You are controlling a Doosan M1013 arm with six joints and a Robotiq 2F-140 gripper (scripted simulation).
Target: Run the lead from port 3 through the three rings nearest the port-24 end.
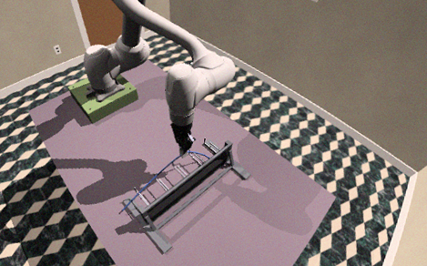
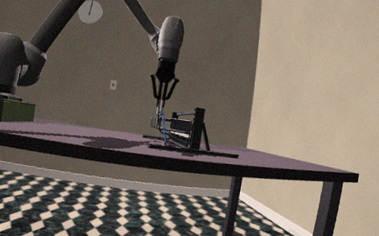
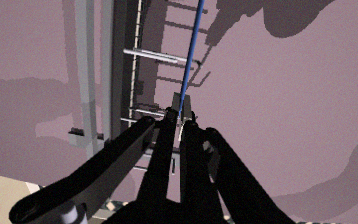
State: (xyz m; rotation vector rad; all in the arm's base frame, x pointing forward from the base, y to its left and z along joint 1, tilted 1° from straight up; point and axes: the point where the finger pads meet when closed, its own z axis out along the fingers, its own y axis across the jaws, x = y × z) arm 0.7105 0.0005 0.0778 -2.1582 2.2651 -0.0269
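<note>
Now: the rack 100 mm ahead of my hand, 60 mm to the right of it and 80 mm below it.
</note>
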